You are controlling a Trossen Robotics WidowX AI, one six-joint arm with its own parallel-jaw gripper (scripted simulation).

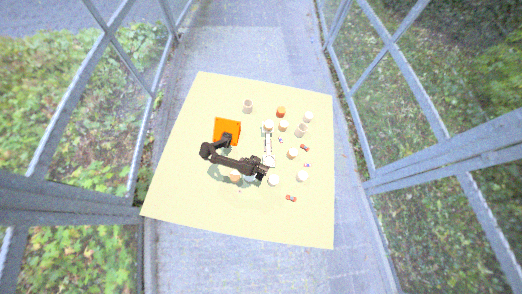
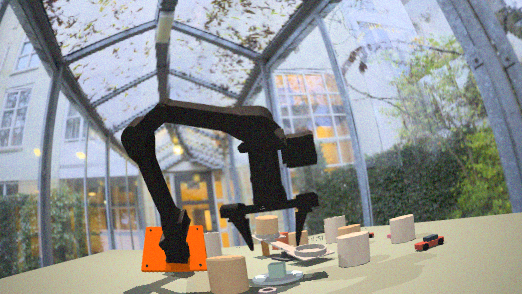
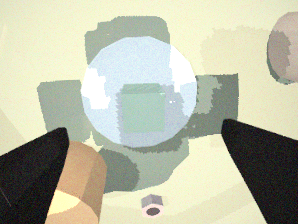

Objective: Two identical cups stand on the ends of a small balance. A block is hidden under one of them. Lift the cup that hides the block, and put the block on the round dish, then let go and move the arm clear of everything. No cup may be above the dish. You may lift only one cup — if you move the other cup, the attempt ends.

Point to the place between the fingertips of my gripper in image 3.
At 146, 131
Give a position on a pale green block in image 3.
143, 104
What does my gripper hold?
Nothing.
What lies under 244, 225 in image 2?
My gripper.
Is my gripper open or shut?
Open.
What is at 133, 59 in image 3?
A round pale dish.
